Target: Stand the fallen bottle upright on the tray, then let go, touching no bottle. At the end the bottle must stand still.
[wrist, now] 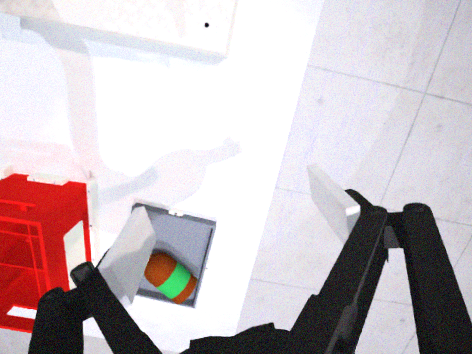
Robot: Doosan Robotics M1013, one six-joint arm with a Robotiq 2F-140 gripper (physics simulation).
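The brown bottle with a green band lies on its side in the grey tray, low and left of the middle of the wrist view. Its base end points to the lower right, near the tray's corner. Its neck end is hidden behind the left finger. My gripper is wide open with nothing between its fingers. The left finger overlaps the tray's left part in the view, and the right finger shows over the floor beyond the table edge. The fingers appear above the bottle and apart from it.
A red crate stands at the left, close beside the tray. A pale raised slab with a small black dot lies at the top left. The white table ends along a slanting edge, with the tiled floor to its right.
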